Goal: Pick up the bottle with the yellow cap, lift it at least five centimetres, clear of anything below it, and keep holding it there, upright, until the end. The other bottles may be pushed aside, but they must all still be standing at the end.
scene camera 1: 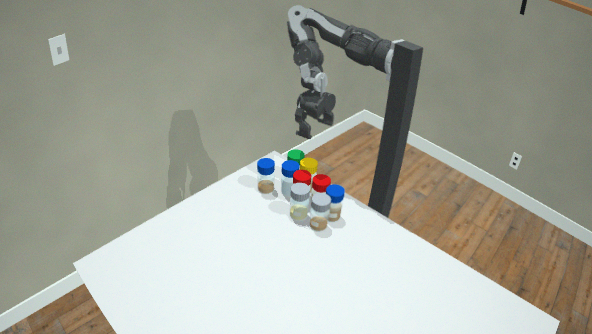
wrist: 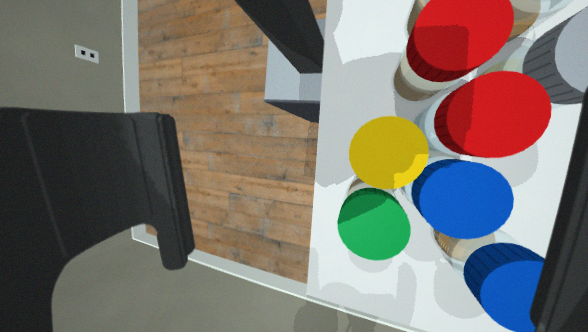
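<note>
The yellow-capped bottle [scene camera 1: 308, 166] [wrist: 389, 151] stands upright near the table's far edge; neighbours hide most of its body in the scene view. In the wrist view, a green cap [scene camera 1: 295, 156] [wrist: 375, 227] is below it, a blue cap [scene camera 1: 290, 168] [wrist: 465, 200] lower right, and a red cap [scene camera 1: 302, 178] [wrist: 492, 114] upper right. My gripper [scene camera 1: 316, 129] [wrist: 319, 199] is open and empty, well above the bottles. In the wrist view the yellow cap lies between the two fingers, whose tips reach lower in the picture.
Other standing bottles have a second red cap [scene camera 1: 321, 183] [wrist: 462, 37], grey caps [scene camera 1: 300, 192] [scene camera 1: 320, 203] and blue caps [scene camera 1: 266, 166] [scene camera 1: 335, 193]. The white table [scene camera 1: 280, 280] ends just behind the group. A dark post [scene camera 1: 397, 125] rises beyond the edge.
</note>
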